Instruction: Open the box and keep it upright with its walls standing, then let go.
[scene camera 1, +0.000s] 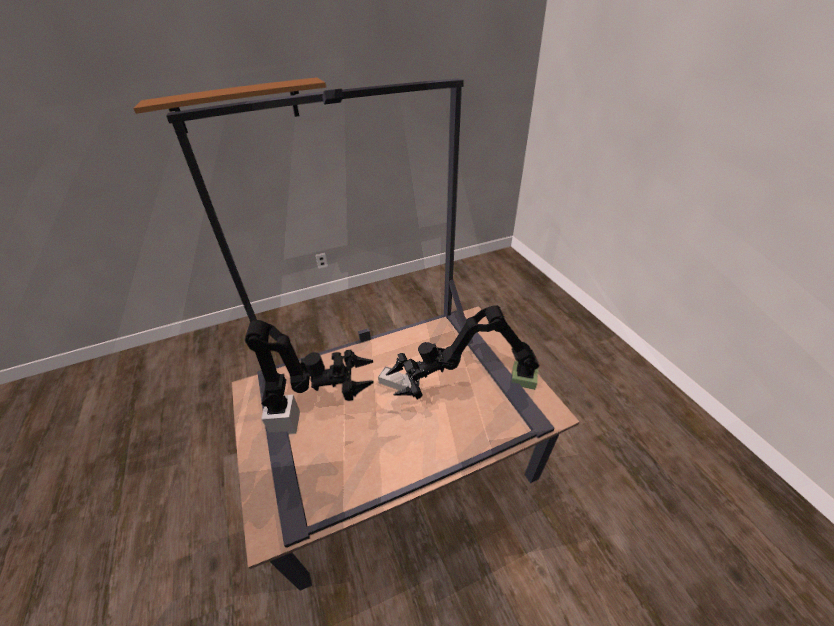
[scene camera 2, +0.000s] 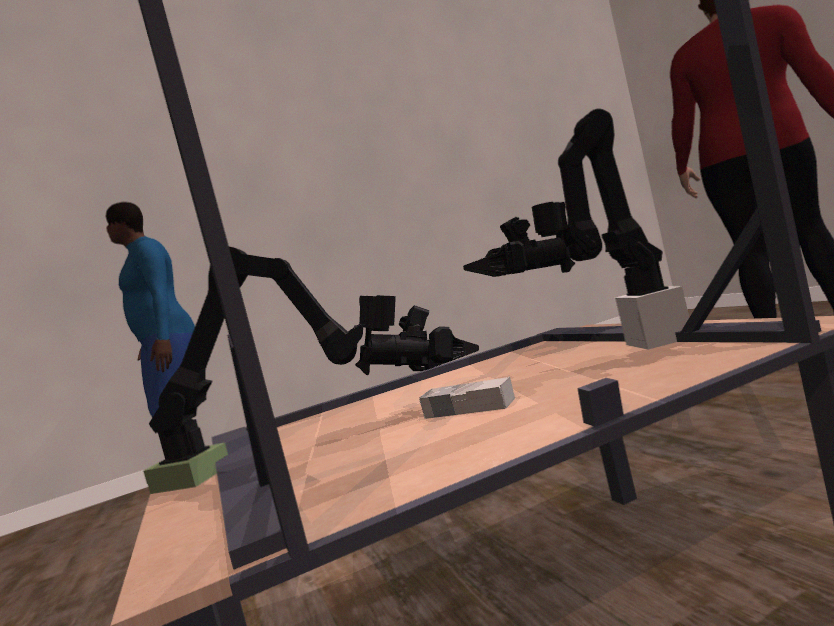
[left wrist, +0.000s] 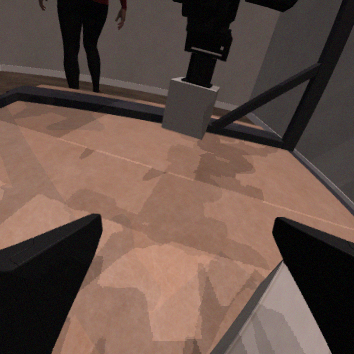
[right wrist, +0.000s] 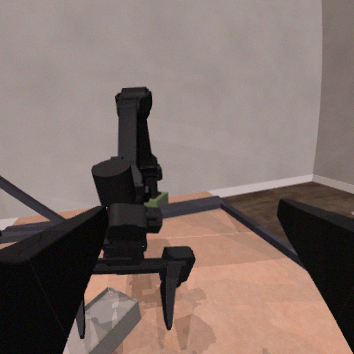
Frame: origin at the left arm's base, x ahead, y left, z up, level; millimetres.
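Where they show: left gripper, fingertip midpoint: (scene camera 1: 389, 384) (scene camera 2: 469, 351) (left wrist: 189, 224) (right wrist: 126, 334); right gripper, fingertip midpoint: (scene camera 1: 373, 371) (scene camera 2: 467, 266) (right wrist: 193, 210); left arm's base, link origin: (scene camera 1: 525, 371) (scene camera 2: 185, 456); right arm's base, link origin: (scene camera 1: 277, 406) (scene camera 2: 647, 292) (left wrist: 196, 82).
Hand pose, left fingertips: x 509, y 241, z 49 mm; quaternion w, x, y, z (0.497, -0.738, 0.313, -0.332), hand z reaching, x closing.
Each offset is from my left fingertips to the centre of the thing. Level surfaces: height alone.
The box {dz -71, dx -7, dy -82 mm} (scene camera 1: 386, 380) (scene camera 2: 471, 398) (left wrist: 280, 320) (right wrist: 107, 317) is low, pale grey and oblong. It rests on the tabletop between the arms; whether its top is closed is hard to tell. My left gripper (scene camera 1: 394, 382) (scene camera 2: 474, 347) (left wrist: 189, 224) (right wrist: 126, 334) is open and empty, above the box. In the left wrist view the box shows at the bottom right, partly hidden by the right-hand finger. My right gripper (scene camera 1: 371, 372) (scene camera 2: 466, 268) (right wrist: 193, 210) is open and empty, higher above the table and apart from the box.
A light grey block {dz -37, dx +359, dy +217 mm} (scene camera 1: 281, 421) (scene camera 2: 650, 316) (left wrist: 190, 107) carries the right arm; a green block {dz -70, dx -509, dy -241 mm} (scene camera 1: 525, 377) (scene camera 2: 181, 473) (right wrist: 157, 200) carries the left arm. Dark frame bars edge the wooden table {dz -92 mm} (scene camera 1: 417, 451) (scene camera 2: 404, 471). A small dark block {dz -61, dx +226, dy -289 mm} (scene camera 1: 364, 334) (scene camera 2: 599, 402) sits on one bar.
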